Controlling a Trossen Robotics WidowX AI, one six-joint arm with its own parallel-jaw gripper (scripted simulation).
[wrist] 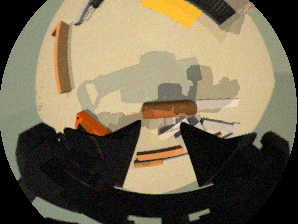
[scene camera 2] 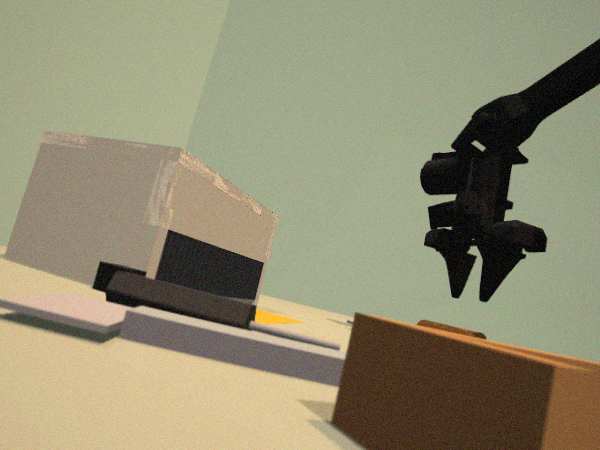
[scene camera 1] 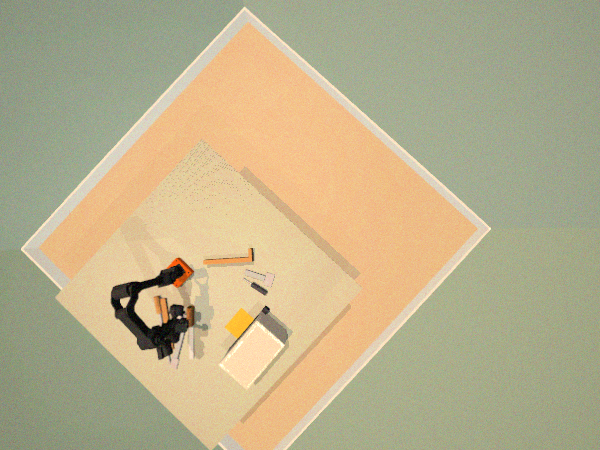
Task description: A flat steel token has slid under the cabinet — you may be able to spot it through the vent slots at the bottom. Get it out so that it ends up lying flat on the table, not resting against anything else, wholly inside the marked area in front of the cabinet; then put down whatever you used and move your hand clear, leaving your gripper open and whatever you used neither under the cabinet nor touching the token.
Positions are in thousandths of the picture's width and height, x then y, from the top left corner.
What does my gripper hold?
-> Nothing.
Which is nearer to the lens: the orange l-shaped tool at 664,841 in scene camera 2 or the dark screwdriver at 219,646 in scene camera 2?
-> The orange l-shaped tool.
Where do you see an orange l-shaped tool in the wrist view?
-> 213,382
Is my gripper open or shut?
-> Open.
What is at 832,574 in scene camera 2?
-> My gripper.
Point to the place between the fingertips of my gripper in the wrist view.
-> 542,556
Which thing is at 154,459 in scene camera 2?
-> A cabinet.
